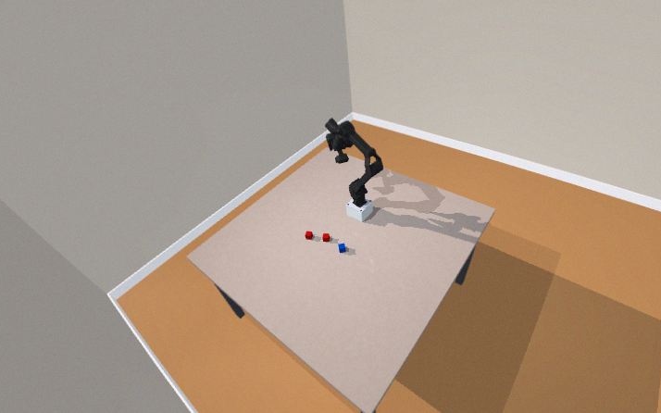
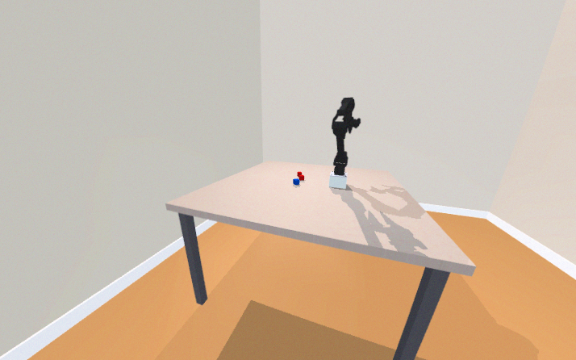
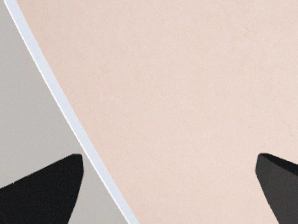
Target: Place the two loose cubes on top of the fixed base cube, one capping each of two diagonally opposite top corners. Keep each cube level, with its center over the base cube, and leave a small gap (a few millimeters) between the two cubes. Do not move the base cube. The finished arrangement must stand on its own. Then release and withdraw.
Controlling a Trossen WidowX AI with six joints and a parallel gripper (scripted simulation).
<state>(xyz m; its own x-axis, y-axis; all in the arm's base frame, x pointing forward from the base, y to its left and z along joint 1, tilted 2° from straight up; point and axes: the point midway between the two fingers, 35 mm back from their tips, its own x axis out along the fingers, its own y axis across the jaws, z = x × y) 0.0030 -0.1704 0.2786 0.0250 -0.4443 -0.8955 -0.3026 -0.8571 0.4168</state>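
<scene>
My gripper tip is now 260 mm short of the blue cube, 310 mm to the right of it and 320 mm above it.
</scene>
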